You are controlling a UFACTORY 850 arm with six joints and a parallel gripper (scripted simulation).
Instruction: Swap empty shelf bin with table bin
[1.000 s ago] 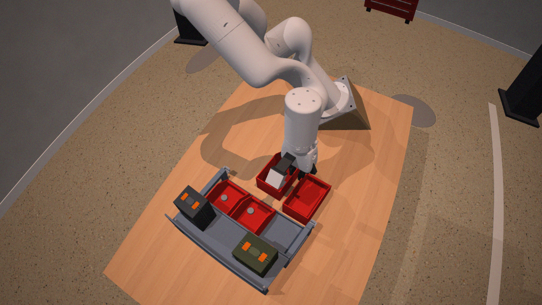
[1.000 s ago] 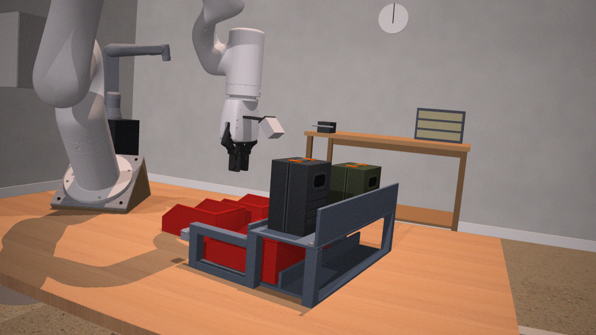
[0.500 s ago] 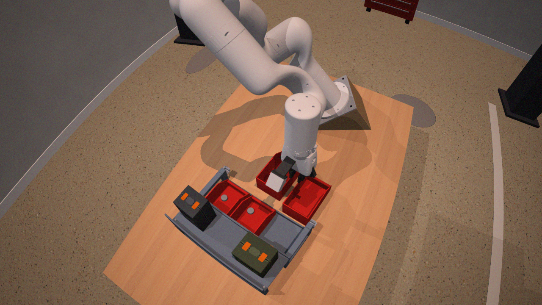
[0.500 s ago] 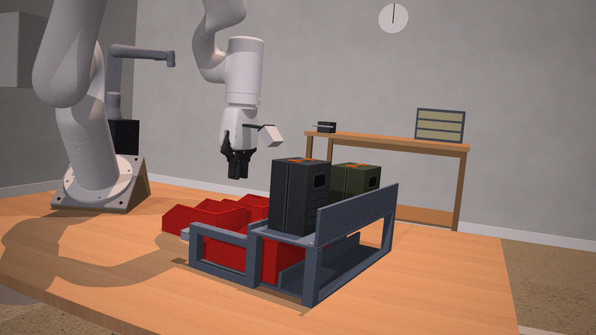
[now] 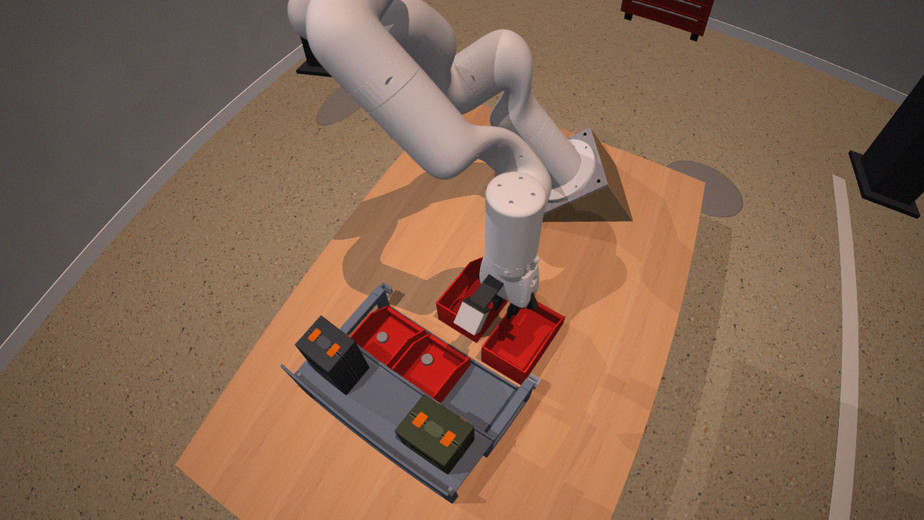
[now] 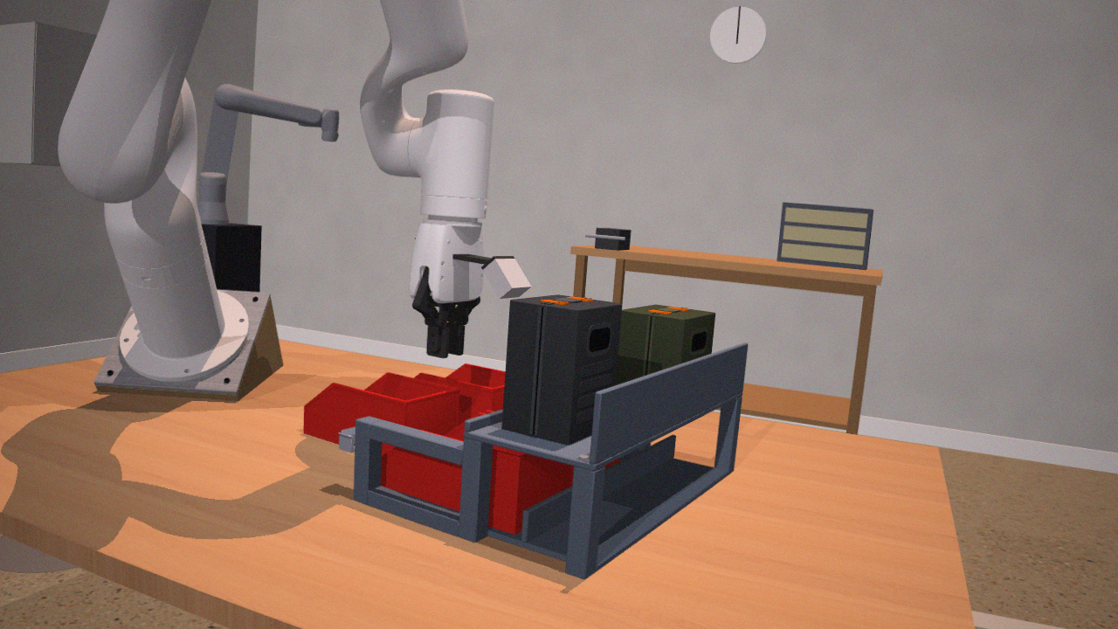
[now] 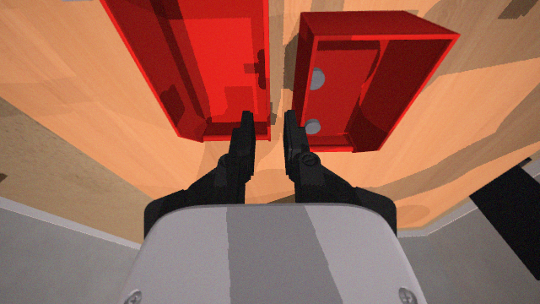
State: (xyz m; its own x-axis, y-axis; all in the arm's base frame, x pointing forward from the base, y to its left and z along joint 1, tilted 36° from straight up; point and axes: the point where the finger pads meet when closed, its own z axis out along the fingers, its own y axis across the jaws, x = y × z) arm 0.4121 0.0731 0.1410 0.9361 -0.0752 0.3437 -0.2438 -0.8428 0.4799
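The shelf front lip lies 12 cm below my hand, 8 cm to the right of it and 8 cm ahead of it. Round my hand: grey back panel: 33 cm ahead, 15 cm to the right, 1 cm above; black case: 25 cm to the right, 23 cm ahead, 4 cm above; green case: 29 cm ahead, 2 cm to the right, 2 cm above.
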